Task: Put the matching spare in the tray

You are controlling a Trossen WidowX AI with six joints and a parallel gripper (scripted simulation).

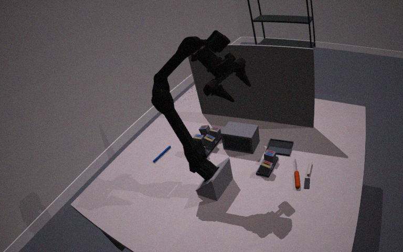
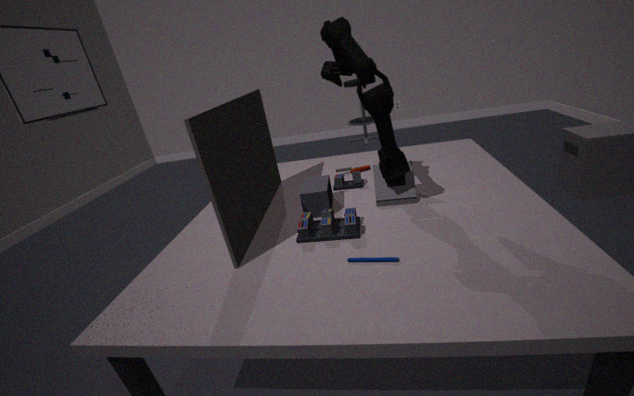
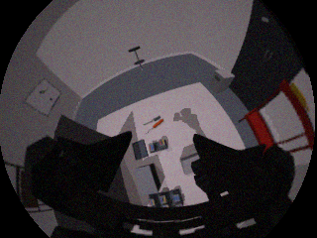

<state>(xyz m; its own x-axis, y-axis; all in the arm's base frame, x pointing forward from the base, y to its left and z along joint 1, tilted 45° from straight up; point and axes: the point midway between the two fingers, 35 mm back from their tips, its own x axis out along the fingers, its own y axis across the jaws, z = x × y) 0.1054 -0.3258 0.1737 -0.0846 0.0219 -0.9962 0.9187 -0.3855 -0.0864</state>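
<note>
The grey spare lies 370 mm below my gripper tip, 350 mm to the left of it and 130 mm ahead of it. Also, from my gripper tip: tray 410 mm below, 210 mm ahead, 60 mm to the right; blue pen 510 mm to the left, 400 mm below, 10 mm behind.
</note>
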